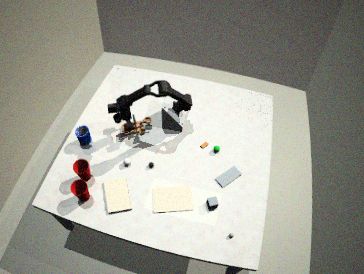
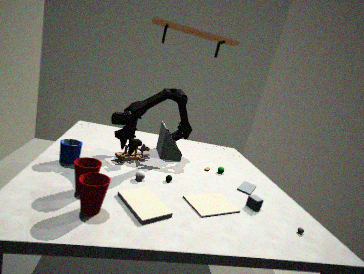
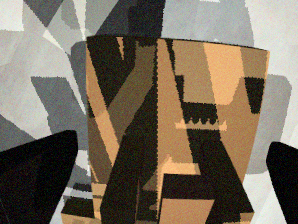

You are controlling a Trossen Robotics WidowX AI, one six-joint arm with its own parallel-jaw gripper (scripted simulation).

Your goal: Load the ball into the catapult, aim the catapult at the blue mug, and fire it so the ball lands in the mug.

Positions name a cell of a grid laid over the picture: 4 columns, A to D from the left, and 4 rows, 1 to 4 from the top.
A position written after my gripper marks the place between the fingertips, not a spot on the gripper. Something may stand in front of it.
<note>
My gripper (image 3: C3) is open, with nothing in its grasp. Further things: a wooden catapult (image 3: C3).
</note>
